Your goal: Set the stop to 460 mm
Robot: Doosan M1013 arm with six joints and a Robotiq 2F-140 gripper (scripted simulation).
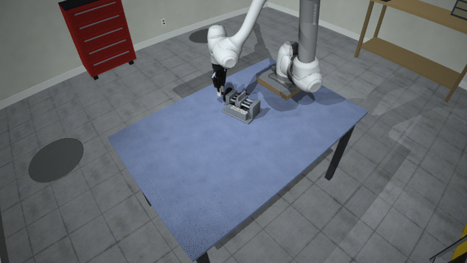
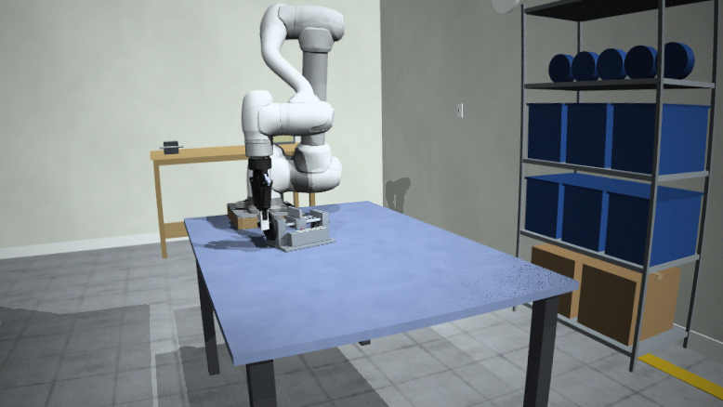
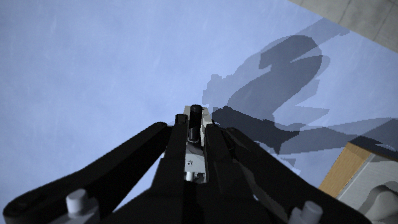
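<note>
The black handwheel lies 1 cm behind my hand, 2 cm to the left of it and 2 cm below it. The rest, counted from my hand: grey stop block 4 cm behind, 13 cm to the left, 2 cm below.
</note>
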